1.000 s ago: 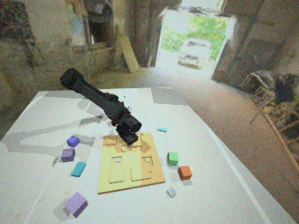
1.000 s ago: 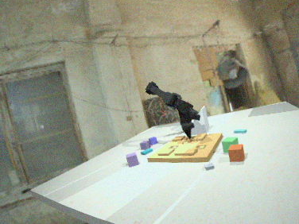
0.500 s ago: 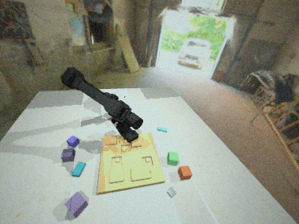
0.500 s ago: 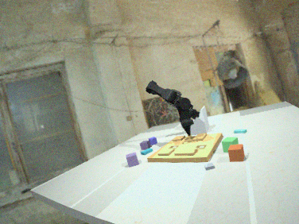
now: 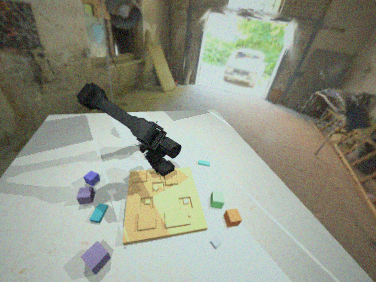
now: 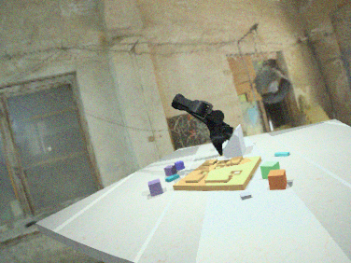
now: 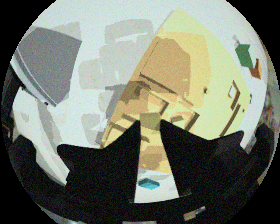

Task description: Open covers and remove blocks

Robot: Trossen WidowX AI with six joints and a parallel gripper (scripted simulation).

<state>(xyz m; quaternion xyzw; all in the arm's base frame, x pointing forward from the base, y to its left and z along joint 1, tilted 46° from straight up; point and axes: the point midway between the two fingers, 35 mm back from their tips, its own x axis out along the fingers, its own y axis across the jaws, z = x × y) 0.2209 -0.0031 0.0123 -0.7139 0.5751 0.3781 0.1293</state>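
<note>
Right now the tan puzzle board is 100 mm ahead of my gripper tip and 40 mm below it. Also, from my gripper tip: teal piece: 270 mm to the left, 50 mm below, 40 mm behind; teal block: 230 mm to the right, 110 mm ahead, 50 mm below; blue-violet block: 270 mm to the right, 50 mm behind, 40 mm below.
</note>
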